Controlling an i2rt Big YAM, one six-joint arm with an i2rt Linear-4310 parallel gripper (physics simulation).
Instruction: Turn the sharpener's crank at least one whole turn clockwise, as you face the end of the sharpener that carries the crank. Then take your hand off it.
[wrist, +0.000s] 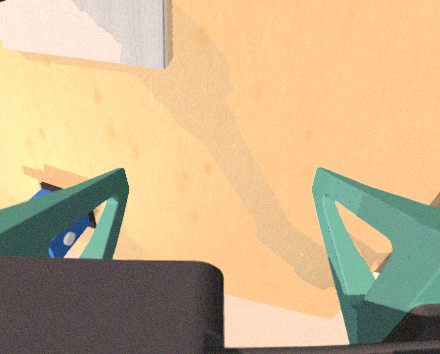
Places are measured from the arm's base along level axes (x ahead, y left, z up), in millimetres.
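Pixels of known places: gripper, between the fingertips: (220, 178).
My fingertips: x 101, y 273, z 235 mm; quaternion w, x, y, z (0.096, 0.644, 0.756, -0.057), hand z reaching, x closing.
Behind a point stands the place of what it marks.
My gripper (220, 178) {y 273, x 101, z 235 mm} is open and empty, its two green fingers wide apart above the wooden table top (280, 125) {y 318, x 184, z -14 mm}. A blue object (80, 227) {y -40, x 520, z 27 mm} with dark ends and a small pale round spot shows at the lower left, behind and through the left finger. The finger hides much of it, and I cannot tell whether it is part of the sharpener. I cannot make out the sharpener's crank in the wrist view. The fingers touch nothing that I can see.
A grey-white slab (142, 35) {y 117, x 99, z 2 mm} with a straight edge lies at the top left. The table's edge and a pale surface (275, 322) beyond it show at the bottom. A shadow crosses the table. Small brown and white bits show around the right finger.
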